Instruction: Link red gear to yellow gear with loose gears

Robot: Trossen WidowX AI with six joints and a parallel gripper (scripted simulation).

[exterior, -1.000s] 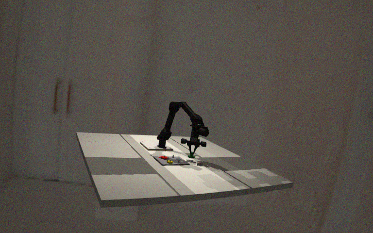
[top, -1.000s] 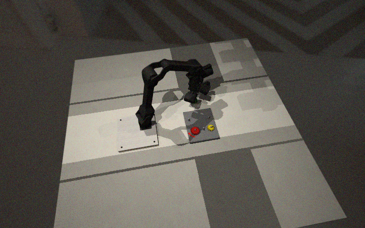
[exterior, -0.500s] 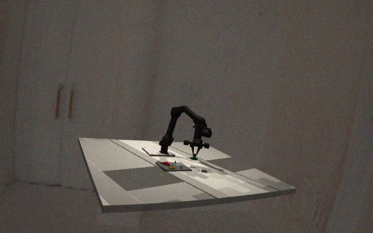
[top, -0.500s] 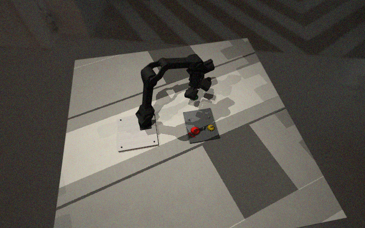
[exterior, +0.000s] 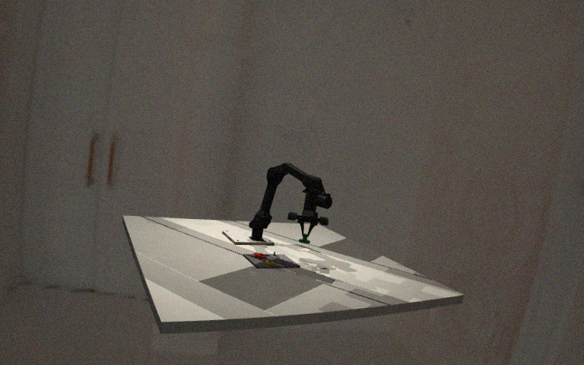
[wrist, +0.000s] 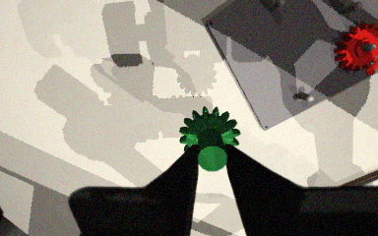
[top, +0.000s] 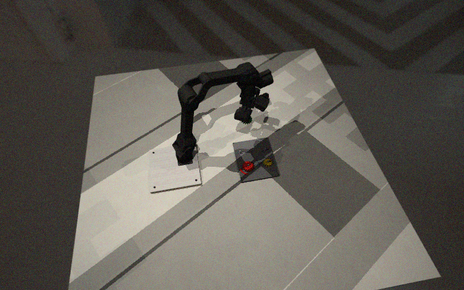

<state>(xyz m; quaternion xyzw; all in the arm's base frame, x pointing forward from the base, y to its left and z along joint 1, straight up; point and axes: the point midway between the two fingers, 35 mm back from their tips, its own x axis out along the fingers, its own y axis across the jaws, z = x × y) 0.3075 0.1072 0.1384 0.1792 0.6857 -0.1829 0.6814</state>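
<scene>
My gripper tip is 6 cm short of the yellow gear, 20 cm to the left of it and 10 cm above it. Also, from my gripper tip: red gear: 3 cm behind, 20 cm to the right, 10 cm below; green gear: 1 cm below; red arrow: 6 cm behind, 22 cm to the right, 11 cm below.
</scene>
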